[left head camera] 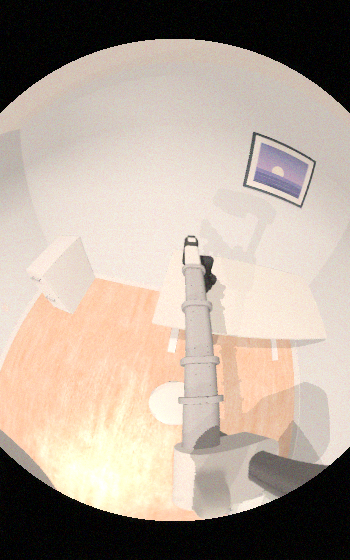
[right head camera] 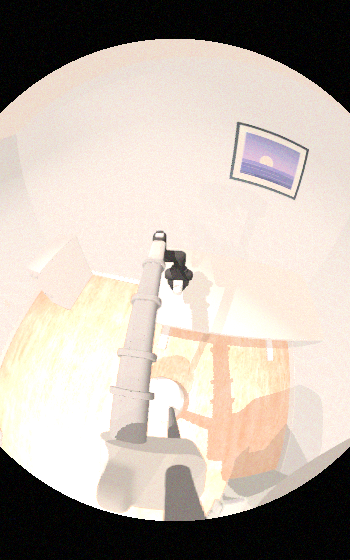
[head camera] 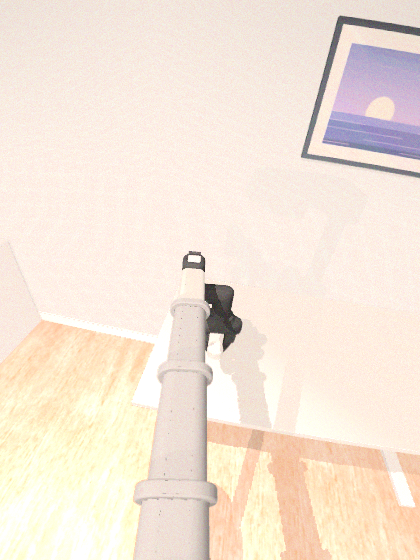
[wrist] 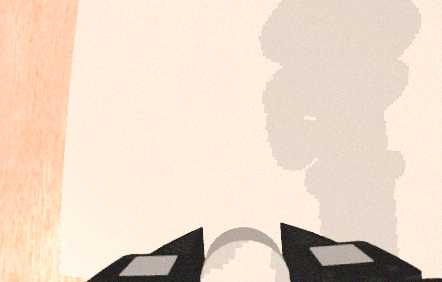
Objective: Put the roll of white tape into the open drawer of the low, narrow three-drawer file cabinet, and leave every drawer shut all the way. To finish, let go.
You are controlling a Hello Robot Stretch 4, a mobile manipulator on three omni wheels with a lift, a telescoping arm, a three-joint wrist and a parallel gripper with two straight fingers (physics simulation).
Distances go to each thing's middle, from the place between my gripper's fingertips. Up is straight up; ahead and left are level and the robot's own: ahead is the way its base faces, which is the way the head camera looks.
Right now my hand is 73 cm below the framed sunset picture (head camera: 358, 119), 59 cm to the left of it and 56 cm short of it.
